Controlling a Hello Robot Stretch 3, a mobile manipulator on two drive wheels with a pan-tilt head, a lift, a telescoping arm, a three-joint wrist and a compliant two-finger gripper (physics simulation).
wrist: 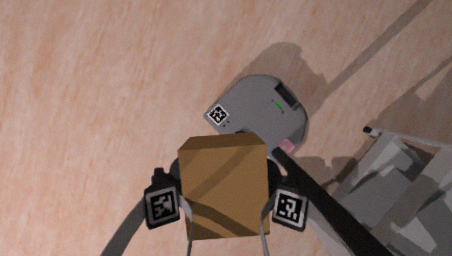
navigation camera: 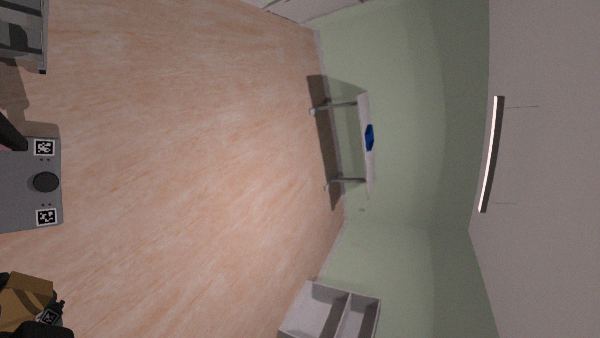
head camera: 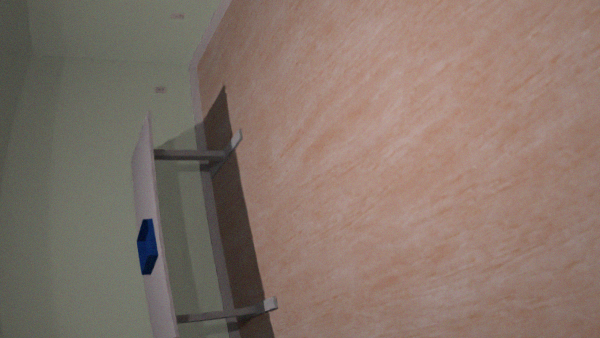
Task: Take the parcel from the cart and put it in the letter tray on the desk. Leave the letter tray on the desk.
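Pixels of known places: gripper, fingertip midpoint: (wrist: 225, 173) (navigation camera: 21, 290); robot's base at its link origin: (wrist: 238, 132) (navigation camera: 46, 180).
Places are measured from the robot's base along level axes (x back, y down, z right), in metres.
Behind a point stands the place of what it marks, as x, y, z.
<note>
The parcel, a brown box (wrist: 225, 185) {0.029, -0.869, 0.132} (navigation camera: 25, 300) {0.014, -0.870, 0.115}, is held between the fingertips of my gripper (wrist: 225, 173) {0.021, -0.816, 0.123}, above the floor. In the navigation camera view part of it shows at the lower left. The letter tray, a blue open tray (head camera: 147, 247) {-3.022, -0.723, -0.491} (navigation camera: 369, 138) {-3.022, -0.730, -0.476}, stands on the desk (head camera: 144, 175) {-3.079, -0.721, 0.010} (navigation camera: 363, 112) {-2.680, -0.721, -0.788}, which has a pale top and grey legs and stands along the green wall, well apart from the gripper. The cart, a grey frame with shelves (navigation camera: 44, 35) {0.019, -0.385, -0.454} (wrist: 372, 210) {0.204, -0.133, -0.642}, is partly in view at the upper left of the navigation camera view and the right of the wrist view.
My base (navigation camera: 20, 185) {0.066, -0.159, 0.007} (wrist: 255, 102) {0.134, -0.160, 0.069} stands on the pinkish wooden floor. A pale open shelf unit (navigation camera: 348, 320) {-2.233, -0.697, 1.943} is at the bottom of the navigation camera view. A pale cabinet (navigation camera: 320, 7) {-1.934, -0.451, -1.982} is at its top edge. Floor stretches between my base and the desk.
</note>
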